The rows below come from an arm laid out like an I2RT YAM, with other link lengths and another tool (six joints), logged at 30 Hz.
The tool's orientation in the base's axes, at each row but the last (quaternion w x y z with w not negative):
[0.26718 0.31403 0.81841 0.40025]
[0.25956 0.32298 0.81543 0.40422]
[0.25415 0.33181 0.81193 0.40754]
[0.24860 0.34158 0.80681 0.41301]
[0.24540 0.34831 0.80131 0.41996]
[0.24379 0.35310 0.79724 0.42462]
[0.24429 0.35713 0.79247 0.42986]
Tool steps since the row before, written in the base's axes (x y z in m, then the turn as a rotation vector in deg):
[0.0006 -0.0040 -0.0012 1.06 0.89 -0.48]
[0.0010 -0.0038 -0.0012 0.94 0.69 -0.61]
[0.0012 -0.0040 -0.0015 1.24 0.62 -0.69]
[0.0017 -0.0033 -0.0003 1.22 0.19 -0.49]
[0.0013 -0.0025 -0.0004 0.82 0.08 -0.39]
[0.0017 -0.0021 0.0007 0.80 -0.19 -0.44]
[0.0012 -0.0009 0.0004 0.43 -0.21 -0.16]
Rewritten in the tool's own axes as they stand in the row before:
[-0.0031 -0.0027 -0.0009 0.04 0.35 1.42]
[-0.0033 -0.0024 -0.0005 -0.01 0.11 1.31]
[-0.0036 -0.0026 -0.0003 -0.25 0.12 1.52]
[-0.0036 -0.0011 -0.0003 -0.58 0.09 1.19]
[-0.0027 -0.0009 -0.0002 -0.42 -0.01 0.81]
[-0.0028 0.0004 -0.0003 -0.61 -0.16 0.68]
[-0.0015 0.0004 0.0002 -0.42 -0.06 0.27]

